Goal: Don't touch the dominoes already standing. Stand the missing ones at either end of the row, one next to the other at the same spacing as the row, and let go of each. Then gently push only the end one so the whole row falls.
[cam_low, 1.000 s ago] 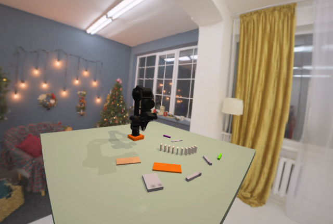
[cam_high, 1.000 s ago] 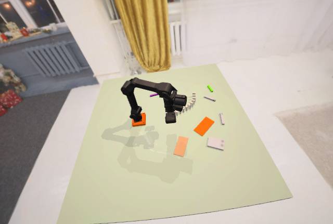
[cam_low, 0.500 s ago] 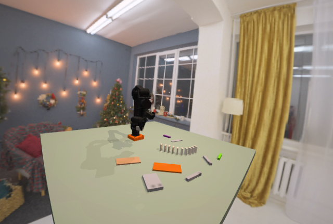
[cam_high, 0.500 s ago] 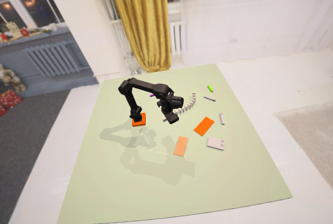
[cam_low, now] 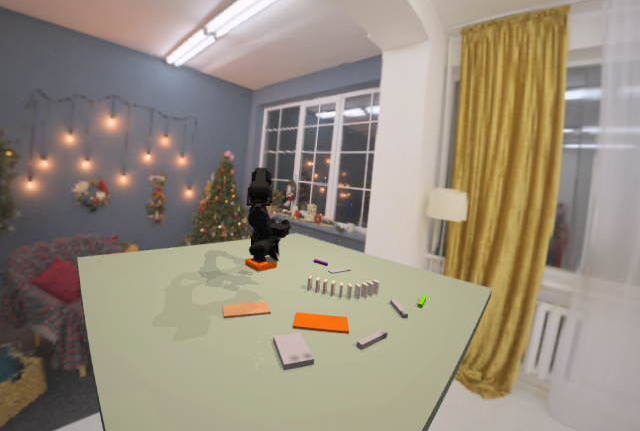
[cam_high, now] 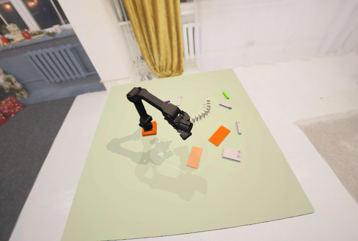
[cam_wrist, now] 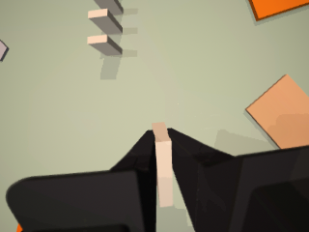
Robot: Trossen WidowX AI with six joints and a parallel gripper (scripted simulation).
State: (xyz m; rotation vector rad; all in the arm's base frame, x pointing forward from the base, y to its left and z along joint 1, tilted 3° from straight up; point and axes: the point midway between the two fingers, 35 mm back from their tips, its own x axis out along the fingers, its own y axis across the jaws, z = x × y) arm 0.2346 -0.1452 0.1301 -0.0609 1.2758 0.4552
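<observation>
My gripper tip is now 40 mm short of the peach plate, 160 mm to the left of it and 120 mm above it. Round my gripper tip: pale grey block: 270 mm ahead, 210 mm to the right, 120 mm below; purple stick: 80 mm behind, 390 mm to the left, 120 mm below; orange plate: 240 mm ahead, 50 mm to the right, 120 mm below.
</observation>
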